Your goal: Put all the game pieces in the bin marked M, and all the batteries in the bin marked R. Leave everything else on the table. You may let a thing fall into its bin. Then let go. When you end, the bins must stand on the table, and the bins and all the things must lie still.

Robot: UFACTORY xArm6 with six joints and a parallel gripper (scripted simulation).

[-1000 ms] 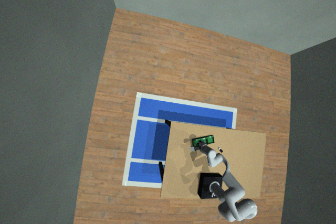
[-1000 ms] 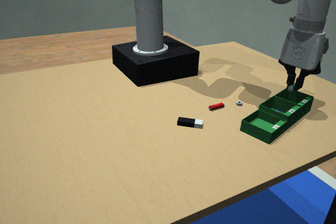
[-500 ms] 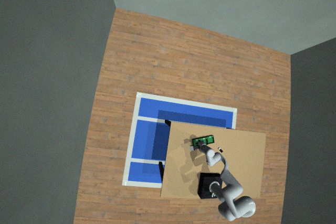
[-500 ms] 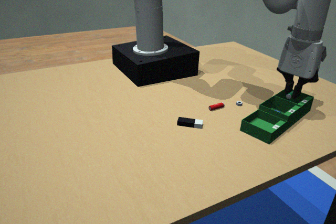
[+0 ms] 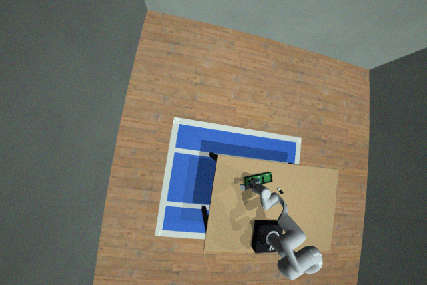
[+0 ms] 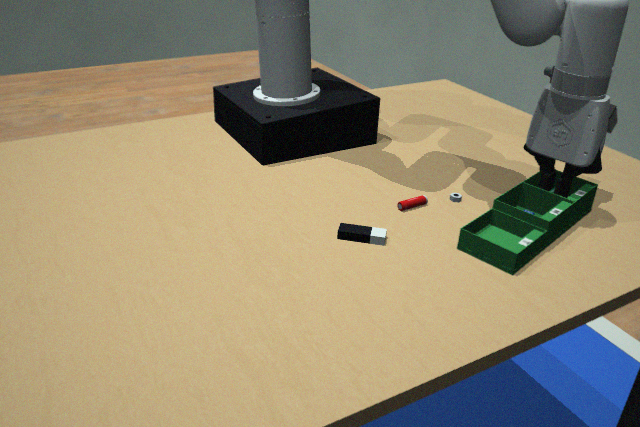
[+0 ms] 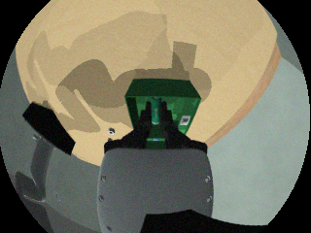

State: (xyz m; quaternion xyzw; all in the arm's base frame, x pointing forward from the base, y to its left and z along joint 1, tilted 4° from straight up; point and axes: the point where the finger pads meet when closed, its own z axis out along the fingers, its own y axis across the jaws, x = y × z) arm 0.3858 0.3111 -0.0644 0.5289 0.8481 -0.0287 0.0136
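Right now my hand is 6 cm past the red battery, 21 cm to the left of it and 3 cm above it. Also, from my hand: three joined green bins 4 cm ahead, 7 cm to the right, 2 cm below; green battery 2 cm below; blue die 4 cm ahead, 7 cm to the right, 2 cm below.
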